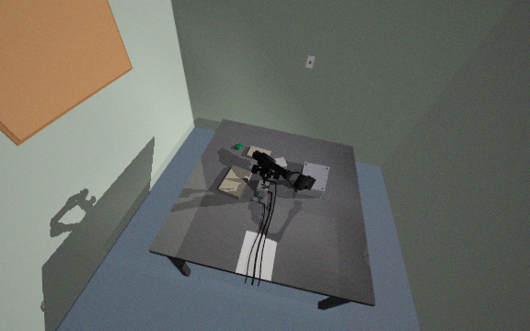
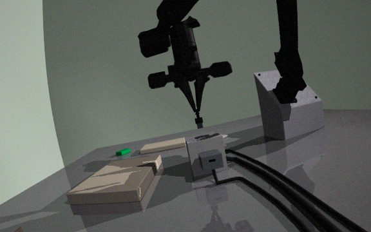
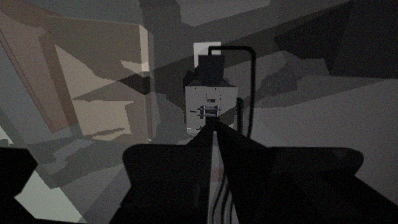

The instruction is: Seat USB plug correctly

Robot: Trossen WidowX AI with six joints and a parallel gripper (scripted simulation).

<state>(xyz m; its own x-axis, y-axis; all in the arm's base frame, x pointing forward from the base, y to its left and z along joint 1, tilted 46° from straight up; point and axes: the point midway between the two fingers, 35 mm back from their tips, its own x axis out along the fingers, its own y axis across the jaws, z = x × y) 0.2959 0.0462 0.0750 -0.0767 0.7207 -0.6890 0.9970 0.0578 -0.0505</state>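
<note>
My gripper tip is now 20 mm above the black USB plug. Round my gripper tip: green block (380 mm to the right, 300 mm ahead, 130 mm below); tan slab (210 mm ahead, 120 mm below, 10 mm to the right).
</note>
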